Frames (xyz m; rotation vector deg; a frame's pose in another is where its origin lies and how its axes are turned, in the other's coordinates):
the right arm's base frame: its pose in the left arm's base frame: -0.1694 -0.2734 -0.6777 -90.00 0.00 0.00
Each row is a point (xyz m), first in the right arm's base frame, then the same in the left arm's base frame.
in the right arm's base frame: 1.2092 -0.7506 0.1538
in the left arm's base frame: 1.0398 -0.1196 0.0729
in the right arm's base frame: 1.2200 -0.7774 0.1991
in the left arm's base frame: 1.0506 -0.0743 0.0997
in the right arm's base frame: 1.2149 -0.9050 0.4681
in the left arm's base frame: 1.0455 0.1947 0.2273
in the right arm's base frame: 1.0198 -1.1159 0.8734
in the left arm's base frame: 0.8504 0.6000 0.4382
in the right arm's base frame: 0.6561 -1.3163 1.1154
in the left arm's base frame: 0.4867 0.8420 0.6386
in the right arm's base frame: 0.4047 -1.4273 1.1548
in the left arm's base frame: 0.2353 0.8814 0.7496
